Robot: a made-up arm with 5 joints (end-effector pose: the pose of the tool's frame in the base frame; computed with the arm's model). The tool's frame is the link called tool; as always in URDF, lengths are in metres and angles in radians. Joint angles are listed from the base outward.
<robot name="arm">
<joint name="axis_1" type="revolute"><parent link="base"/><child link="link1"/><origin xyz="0 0 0.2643" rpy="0 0 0"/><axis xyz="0 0 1"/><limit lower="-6.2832" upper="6.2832"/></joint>
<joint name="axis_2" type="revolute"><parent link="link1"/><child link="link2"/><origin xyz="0 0 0" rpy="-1.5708 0 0"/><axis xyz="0 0 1"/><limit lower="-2.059" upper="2.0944"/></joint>
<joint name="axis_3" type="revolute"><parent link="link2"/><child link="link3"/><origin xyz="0.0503 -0.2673 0" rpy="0 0 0"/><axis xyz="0 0 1"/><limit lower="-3.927" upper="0.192"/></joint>
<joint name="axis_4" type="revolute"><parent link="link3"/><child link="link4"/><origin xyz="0.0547 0.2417 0" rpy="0 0 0"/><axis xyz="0 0 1"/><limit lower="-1.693" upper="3.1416"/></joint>
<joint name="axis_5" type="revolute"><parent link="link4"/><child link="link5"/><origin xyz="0.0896 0.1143 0" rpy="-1.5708 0 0"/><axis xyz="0 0 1"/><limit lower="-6.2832" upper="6.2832"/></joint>
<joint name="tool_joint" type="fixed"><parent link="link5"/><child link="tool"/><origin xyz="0 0 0" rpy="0 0 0"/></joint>
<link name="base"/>
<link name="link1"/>
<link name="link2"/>
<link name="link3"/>
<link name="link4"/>
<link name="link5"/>
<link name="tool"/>
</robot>
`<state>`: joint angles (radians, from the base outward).
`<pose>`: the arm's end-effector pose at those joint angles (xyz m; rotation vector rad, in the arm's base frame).
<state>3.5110 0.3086 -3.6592 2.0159 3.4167</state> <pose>-0.1469 -0.0569 0.7892 2.1979 0.1037 -1.6445</pose>
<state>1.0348 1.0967 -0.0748 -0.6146 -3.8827</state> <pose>0.0613 0.1033 0.0284 2.1237 -1.7274 0.0827</pose>
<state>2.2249 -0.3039 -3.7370 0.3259 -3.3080</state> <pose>0.2388 -0.3115 0.6894 0.6379 -0.2512 1.9926</pose>
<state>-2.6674 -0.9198 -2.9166 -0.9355 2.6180</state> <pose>0.4339 0.2227 0.5207 1.9865 1.0824 2.1308</pose>
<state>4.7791 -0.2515 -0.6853 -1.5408 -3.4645</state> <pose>0.0139 -0.2087 0.5818 0.4247 0.6334 -1.7511</pose>
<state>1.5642 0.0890 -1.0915 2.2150 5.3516</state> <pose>0.0015 0.2314 0.3181 0.7380 2.2055 -1.5325</pose>
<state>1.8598 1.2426 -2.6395 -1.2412 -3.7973</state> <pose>-0.1406 0.4730 0.4582 -0.5087 0.1647 1.1773</pose>
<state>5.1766 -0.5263 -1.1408 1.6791 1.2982</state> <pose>0.1042 -0.2081 0.4830 1.1309 -2.9297 -0.0188</pose>
